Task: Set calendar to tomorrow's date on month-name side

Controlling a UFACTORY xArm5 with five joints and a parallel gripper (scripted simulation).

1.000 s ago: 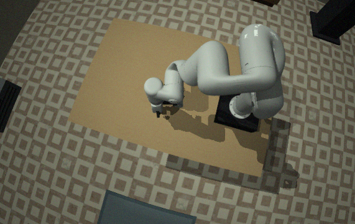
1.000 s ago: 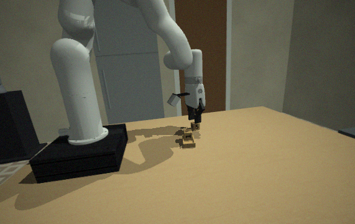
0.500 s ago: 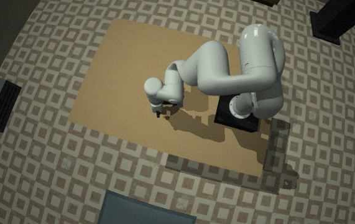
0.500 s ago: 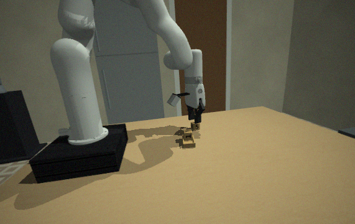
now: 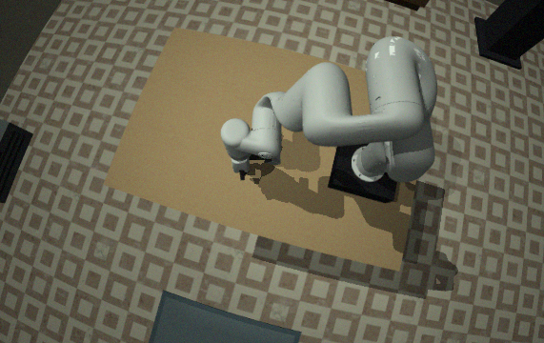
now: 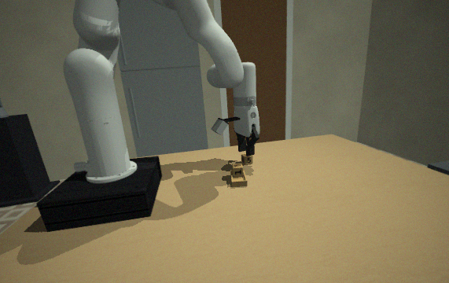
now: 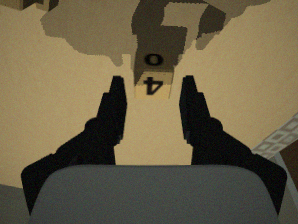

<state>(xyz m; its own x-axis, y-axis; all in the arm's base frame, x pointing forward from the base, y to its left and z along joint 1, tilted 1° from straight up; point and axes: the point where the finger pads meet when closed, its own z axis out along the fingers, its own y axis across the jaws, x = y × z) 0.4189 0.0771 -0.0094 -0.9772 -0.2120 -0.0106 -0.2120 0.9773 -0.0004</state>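
The wooden date cube lies 4 cm below my hand. Also, from my hand: wooden calendar tray (7 cm behind, 12 cm to the right, 5 cm below).
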